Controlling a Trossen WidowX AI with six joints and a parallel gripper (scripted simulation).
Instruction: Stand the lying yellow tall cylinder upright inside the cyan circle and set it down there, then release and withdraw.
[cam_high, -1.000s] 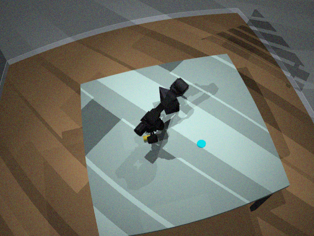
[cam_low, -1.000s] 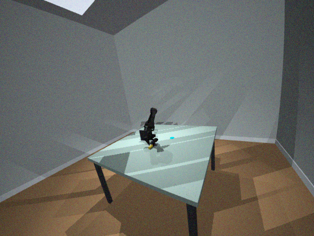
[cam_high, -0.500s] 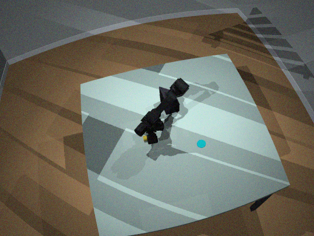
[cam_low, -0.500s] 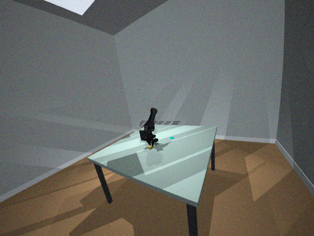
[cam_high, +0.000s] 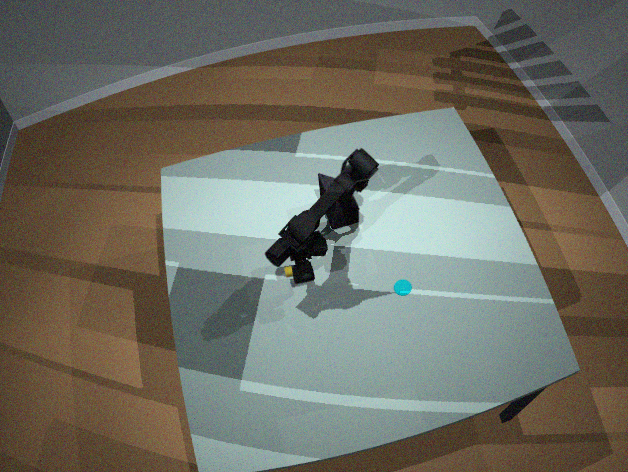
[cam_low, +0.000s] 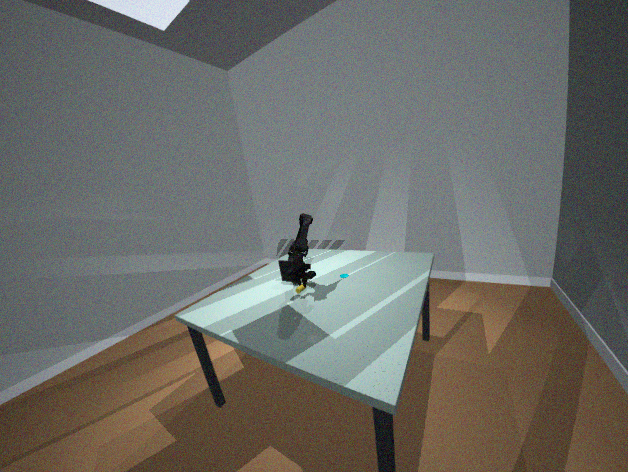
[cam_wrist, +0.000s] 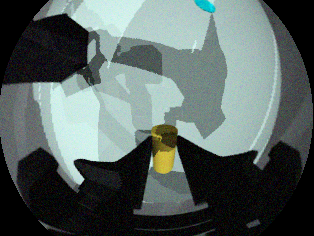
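My gripper tip is now 13 cm short of the cyan circle, 30 cm to the right of it and 5 cm above it. The rest, counted from my gripper tip: yellow tall cylinder (2 cm to the right).
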